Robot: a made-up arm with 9 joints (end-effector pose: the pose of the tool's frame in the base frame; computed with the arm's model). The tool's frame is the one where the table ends.
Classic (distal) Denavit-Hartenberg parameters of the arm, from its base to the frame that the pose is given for. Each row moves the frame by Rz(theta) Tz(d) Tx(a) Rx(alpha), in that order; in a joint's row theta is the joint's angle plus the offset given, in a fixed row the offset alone. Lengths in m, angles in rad.
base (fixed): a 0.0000; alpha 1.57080; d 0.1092; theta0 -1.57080
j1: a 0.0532; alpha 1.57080; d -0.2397; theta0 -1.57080
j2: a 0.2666; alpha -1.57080; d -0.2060; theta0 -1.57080
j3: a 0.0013; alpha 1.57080; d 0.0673; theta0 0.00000
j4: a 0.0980; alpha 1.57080; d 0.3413; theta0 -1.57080
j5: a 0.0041; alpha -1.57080; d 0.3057; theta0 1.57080
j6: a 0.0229; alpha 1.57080; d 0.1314; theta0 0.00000
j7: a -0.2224; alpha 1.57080; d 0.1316; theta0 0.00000
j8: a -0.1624; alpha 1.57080; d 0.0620; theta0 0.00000
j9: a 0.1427; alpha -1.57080; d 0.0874; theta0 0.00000
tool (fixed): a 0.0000; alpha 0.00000; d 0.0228; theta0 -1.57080
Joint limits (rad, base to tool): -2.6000..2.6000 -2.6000..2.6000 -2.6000..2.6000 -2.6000..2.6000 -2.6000..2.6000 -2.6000..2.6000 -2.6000..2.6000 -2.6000..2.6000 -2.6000..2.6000
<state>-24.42 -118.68 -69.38 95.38 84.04 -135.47 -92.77 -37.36 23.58</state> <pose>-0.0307 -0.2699 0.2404 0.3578 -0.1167 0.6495 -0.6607</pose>
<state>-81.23 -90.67 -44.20 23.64 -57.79 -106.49 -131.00 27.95 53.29</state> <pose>0.3199 0.5631 0.0596 0.1635 -0.1807 -0.4984 -0.8320</pose>
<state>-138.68 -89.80 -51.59 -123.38 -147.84 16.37 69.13 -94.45 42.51</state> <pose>0.7083 -0.2563 -0.0625 0.2189 -0.5124 0.8127 -0.1705</pose>
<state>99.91 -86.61 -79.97 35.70 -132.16 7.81 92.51 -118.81 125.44</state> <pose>-0.2995 0.1292 0.6672 0.7547 0.1317 -0.3608 0.5319</pose>
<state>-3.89 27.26 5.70 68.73 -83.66 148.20 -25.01 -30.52 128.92</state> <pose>1.1375 0.3409 0.2088 0.3157 -0.6469 -0.4132 -0.5579</pose>
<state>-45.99 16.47 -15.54 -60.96 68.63 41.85 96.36 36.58 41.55</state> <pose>0.2637 0.3911 0.0678 0.8030 -0.1902 0.2119 -0.5236</pose>
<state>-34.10 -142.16 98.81 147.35 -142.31 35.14 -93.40 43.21 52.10</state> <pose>-0.3502 -0.9852 0.1200 0.5685 -0.1668 -0.4658 0.6572</pose>
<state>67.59 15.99 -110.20 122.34 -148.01 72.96 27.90 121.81 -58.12</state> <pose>0.0985 0.1864 0.0814 0.6110 -0.3728 0.6859 -0.1315</pose>
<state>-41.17 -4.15 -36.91 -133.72 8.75 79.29 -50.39 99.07 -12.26</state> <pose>0.5814 0.4867 0.0992 0.0981 -0.1020 0.8891 0.4353</pose>
